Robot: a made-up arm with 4 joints. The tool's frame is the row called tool. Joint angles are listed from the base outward.
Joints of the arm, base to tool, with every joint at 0 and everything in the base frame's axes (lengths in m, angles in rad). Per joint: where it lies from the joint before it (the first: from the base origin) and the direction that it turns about. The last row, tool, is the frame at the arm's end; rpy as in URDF.
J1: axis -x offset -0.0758 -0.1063 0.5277
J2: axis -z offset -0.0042 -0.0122 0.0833
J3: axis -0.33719 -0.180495 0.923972 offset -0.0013 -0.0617 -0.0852
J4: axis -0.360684 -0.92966 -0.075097 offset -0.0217 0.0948 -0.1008
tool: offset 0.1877 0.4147 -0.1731 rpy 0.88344 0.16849 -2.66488
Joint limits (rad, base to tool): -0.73..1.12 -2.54..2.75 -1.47..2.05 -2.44..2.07
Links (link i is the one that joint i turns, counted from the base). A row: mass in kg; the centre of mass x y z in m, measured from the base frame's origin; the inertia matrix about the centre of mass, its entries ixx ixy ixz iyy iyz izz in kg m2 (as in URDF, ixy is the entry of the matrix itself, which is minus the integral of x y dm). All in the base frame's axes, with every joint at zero. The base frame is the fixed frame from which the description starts. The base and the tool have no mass.
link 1: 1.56; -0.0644 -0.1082 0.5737; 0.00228 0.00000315 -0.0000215 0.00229 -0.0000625 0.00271
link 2: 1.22; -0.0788 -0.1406 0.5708; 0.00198 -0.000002 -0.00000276 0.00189 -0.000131 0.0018
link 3: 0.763; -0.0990 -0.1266 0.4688; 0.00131 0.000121 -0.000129 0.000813 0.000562 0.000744
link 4: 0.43; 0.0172 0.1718 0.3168; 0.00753 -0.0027 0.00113 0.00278 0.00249 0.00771
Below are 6 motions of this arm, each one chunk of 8 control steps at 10 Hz.
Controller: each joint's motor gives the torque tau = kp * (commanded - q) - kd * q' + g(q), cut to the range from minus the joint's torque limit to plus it. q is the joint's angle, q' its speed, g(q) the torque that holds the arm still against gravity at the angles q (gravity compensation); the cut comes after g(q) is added. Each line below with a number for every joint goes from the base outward.
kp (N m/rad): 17 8.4 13 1.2
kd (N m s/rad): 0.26 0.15 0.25 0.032
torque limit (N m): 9.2 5 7 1.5
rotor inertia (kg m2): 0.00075 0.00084 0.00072 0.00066
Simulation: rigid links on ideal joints. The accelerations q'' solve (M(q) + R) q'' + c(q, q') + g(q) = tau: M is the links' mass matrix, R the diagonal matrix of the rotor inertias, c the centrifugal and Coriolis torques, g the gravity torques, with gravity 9.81 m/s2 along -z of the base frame. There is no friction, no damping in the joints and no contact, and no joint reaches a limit. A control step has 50 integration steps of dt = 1/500 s. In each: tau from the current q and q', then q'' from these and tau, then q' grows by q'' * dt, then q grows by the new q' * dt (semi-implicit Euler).
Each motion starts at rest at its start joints. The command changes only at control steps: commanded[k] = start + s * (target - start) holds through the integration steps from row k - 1 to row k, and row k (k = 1, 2, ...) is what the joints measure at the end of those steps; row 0 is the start. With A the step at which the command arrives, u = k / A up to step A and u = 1 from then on. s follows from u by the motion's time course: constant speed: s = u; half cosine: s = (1 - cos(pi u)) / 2; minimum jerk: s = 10 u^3 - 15 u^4 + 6 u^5; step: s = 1 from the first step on.
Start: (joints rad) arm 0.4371 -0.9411 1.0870 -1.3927
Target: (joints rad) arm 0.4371 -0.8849 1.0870 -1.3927
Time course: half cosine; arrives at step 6
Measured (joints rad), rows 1 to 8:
1: 0.4377 -0.9383 1.0880 -1.3925
2: 0.4387 -0.9294 1.0894 -1.3930
3: 0.4390 -0.9146 1.0890 -1.3945
4: 0.4381 -0.8970 1.0862 -1.3953
5: 0.4361 -0.8820 1.0825 -1.3933
6: 0.4341 -0.8756 1.0803 -1.3887
7: 0.4340 -0.8778 1.0819 -1.3845
8: 0.4361 -0.8842 1.0868 -1.3853

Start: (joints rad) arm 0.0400 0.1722 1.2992 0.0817
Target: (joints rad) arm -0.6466 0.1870 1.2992 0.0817
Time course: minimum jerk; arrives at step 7
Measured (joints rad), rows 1 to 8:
1: 0.0242 0.1681 1.3022 0.0669
2: -0.0633 0.1488 1.3144 -0.0073
3: -0.2322 0.1292 1.3229 -0.1038
4: -0.4272 0.1409 1.3150 -0.0982
5: -0.5990 0.1837 1.2864 0.0374
6: -0.7009 0.2308 1.2493 0.2481
7: -0.7080 0.2542 1.2298 0.4224
8: -0.6820 0.2444 1.2465 0.3569

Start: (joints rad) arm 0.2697 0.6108 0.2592 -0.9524
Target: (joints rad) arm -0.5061 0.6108 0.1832 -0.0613
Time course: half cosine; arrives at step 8
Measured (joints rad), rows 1 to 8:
1: 0.2377 0.6048 0.2630 -0.8868
2: 0.1480 0.5974 0.2620 -0.7573
3: 0.0032 0.5997 0.2409 -0.6324
4: -0.1752 0.6044 0.2081 -0.5084
5: -0.3345 0.6014 0.1872 -0.3651
6: -0.4400 0.5960 0.1853 -0.2122
7: -0.5017 0.6024 0.1818 -0.1008
8: -0.5217 0.6150 0.1732 -0.0452

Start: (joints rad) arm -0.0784 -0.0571 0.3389 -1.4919
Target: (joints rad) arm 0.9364 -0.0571 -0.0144 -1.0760
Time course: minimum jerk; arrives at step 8
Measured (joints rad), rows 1 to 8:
1: -0.0596 -0.0566 0.3315 -1.5109
2: 0.0396 -0.0551 0.2942 -1.5803
3: 0.2253 -0.0498 0.2276 -1.5843
4: 0.4679 -0.0340 0.1450 -1.4311
5: 0.7182 -0.0190 0.0722 -1.1429
6: 0.9248 -0.0141 0.0293 -0.8541
7: 1.0212 -0.0097 0.0034 -0.7250
8: 0.9806 -0.0106 -0.0218 -0.8029

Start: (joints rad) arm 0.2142 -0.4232 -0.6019 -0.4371
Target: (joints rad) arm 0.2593 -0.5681 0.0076 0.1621
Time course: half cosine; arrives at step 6
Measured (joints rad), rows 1 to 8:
1: 0.2101 -0.4249 -0.5675 -0.3747
2: 0.2191 -0.4453 -0.4591 -0.2020
3: 0.2539 -0.4908 -0.2944 -0.0198
4: 0.2705 -0.5491 -0.1277 0.0576
5: 0.2593 -0.6113 -0.0038 0.0370
6: 0.2662 -0.6383 0.0475 -0.0366
7: 0.2835 -0.6268 0.0489 -0.0307
8: 0.2724 -0.5924 0.0265 0.0692

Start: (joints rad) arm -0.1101 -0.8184 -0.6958 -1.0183
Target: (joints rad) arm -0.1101 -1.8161 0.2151 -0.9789
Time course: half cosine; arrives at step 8
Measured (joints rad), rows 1 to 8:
1: -0.1165 -0.8304 -0.6788 -0.9914
2: -0.1272 -0.8957 -0.6097 -0.9169
3: -0.1326 -1.0606 -0.4629 -0.8309
4: -0.1283 -1.3134 -0.2499 -0.8627
5: -0.1057 -1.5942 -0.0171 -1.0610
6: -0.0627 -1.8456 0.1914 -1.2260
7: -0.0600 -2.0009 0.3218 -1.2931
8: -0.0830 -2.0030 0.3413 -1.2188

